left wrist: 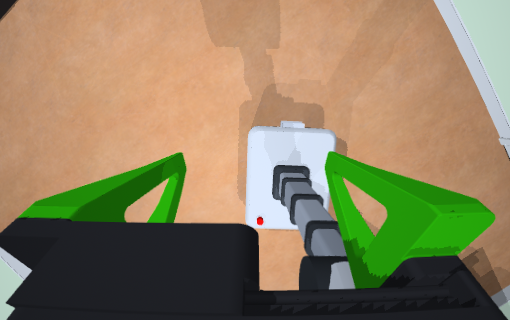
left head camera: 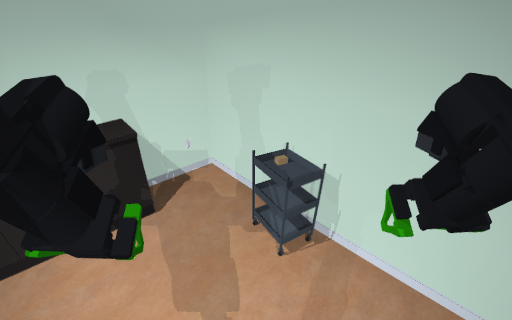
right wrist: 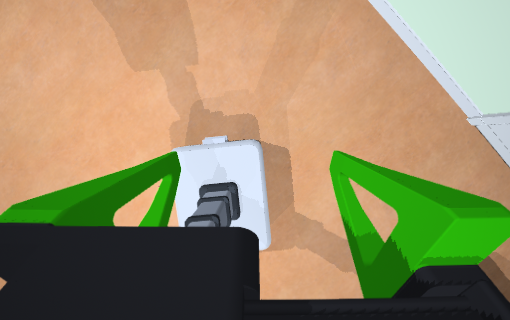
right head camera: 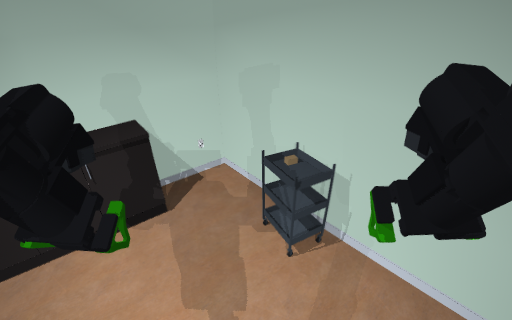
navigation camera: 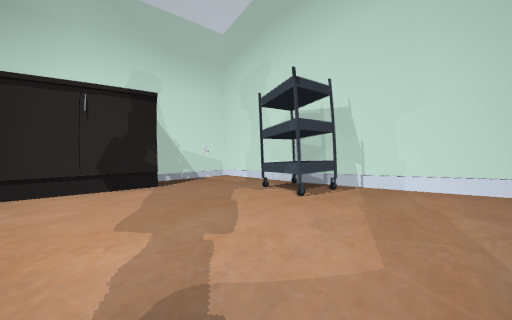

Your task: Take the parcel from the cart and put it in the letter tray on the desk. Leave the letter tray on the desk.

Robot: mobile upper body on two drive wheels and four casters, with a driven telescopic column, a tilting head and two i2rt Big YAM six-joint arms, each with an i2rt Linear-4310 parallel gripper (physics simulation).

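Frame: origin at the left arm's base, x ahead, y left, z up, level; metres.
Where they show: left gripper, between the fingertips: (left wrist: 255, 159) (left head camera: 111, 247) (right head camera: 101, 241); right gripper, between the fingertips: (left head camera: 408, 225) (right wrist: 255, 159) (right head camera: 399, 230).
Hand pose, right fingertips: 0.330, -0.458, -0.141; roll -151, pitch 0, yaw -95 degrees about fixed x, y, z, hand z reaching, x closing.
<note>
After its pixels a point has its place, as x, y, z.
A small brown parcel (left head camera: 281, 160) @(1.645, -0.497, -0.708) (right head camera: 291, 160) @(1.647, -0.500, -0.709) lies on the top shelf of a dark grey three-shelf cart (left head camera: 305, 176) @(1.357, -0.614, -0.683) (right head camera: 315, 176) @(1.361, -0.623, -0.684) (navigation camera: 298, 150) @(1.274, -0.473, -1.140), which stands near the right-hand wall. In the navigation camera the parcel does not show. My left gripper (left wrist: 255, 159) @(0.320, 0.000, -0.150) is open and empty, high above the floor, with the cart well away from it. My right gripper (right wrist: 255, 159) @(0.330, -0.458, -0.141) is open and empty, also apart from the cart. The desk and the letter tray do not show in these views.
A dark cabinet (left head camera: 131, 175) @(1.740, 0.812, -0.880) (right head camera: 135, 175) @(1.692, 0.869, -0.855) (navigation camera: 125, 135) @(1.652, 0.916, -0.924) stands at the left by the wall. The robot's white base (left wrist: 265, 150) @(0.187, -0.068, -1.150) (right wrist: 250, 165) @(0.186, -0.413, -1.150) with its grey column shows below both wrists. Walls with a pale skirting board (left head camera: 380, 260) @(1.075, -1.263, -1.329) meet in a corner behind the cart.
</note>
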